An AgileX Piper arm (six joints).
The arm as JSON. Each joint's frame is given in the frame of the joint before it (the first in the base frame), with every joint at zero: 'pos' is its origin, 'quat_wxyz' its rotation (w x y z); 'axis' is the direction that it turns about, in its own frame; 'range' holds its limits. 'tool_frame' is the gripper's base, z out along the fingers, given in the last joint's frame.
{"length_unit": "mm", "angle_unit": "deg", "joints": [
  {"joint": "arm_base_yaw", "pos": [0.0, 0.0, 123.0], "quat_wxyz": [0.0, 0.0, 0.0, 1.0], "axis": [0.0, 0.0, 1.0], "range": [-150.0, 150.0]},
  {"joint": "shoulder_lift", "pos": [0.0, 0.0, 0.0], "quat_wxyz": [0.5, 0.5, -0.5, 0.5], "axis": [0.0, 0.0, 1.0], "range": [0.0, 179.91]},
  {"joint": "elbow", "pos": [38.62, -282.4, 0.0], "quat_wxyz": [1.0, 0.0, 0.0, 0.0], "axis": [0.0, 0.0, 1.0], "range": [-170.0, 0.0]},
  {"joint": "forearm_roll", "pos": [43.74, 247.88, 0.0], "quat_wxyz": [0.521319, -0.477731, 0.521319, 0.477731], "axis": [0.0, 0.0, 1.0], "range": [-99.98, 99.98]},
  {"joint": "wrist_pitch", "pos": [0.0, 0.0, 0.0], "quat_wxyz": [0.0, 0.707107, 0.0, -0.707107], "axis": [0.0, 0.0, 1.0], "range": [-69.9, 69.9]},
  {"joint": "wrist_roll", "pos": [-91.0, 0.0, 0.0], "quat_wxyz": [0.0, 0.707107, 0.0, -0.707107], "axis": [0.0, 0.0, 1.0], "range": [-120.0, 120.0]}
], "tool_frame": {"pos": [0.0, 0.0, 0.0], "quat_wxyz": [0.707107, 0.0, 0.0, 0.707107]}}
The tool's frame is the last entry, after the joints.
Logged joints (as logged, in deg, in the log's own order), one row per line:
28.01, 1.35, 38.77, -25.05, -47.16, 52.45
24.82, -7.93, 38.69, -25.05, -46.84, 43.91
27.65, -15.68, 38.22, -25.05, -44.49, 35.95
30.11, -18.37, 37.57, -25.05, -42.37, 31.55
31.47, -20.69, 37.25, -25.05, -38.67, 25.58
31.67, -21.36, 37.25, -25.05, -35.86, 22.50
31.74, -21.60, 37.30, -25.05, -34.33, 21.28
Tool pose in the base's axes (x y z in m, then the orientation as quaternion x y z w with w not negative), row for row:
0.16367, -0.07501, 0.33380, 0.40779, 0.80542, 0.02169, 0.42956
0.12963, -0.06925, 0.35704, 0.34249, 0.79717, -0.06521, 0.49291
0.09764, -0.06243, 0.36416, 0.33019, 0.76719, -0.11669, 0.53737
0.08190, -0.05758, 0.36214, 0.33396, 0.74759, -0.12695, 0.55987
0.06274, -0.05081, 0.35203, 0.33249, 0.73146, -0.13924, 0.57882
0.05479, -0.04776, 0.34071, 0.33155, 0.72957, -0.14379, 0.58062
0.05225, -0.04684, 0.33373, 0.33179, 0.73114, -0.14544, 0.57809
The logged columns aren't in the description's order. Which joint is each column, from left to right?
Columns, left to right: wrist_roll, forearm_roll, wrist_pitch, arm_base_yaw, elbow, shoulder_lift.
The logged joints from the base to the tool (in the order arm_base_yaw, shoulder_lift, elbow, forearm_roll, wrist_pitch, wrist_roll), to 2 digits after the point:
-25.05, 52.45, -47.16, 1.35, 38.77, 28.01
-25.05, 43.91, -46.84, -7.93, 38.69, 24.82
-25.05, 35.95, -44.49, -15.68, 38.22, 27.65
-25.05, 31.55, -42.37, -18.37, 37.57, 30.11
-25.05, 25.58, -38.67, -20.69, 37.25, 31.47
-25.05, 22.50, -35.86, -21.36, 37.25, 31.67
-25.05, 21.28, -34.33, -21.60, 37.30, 31.74

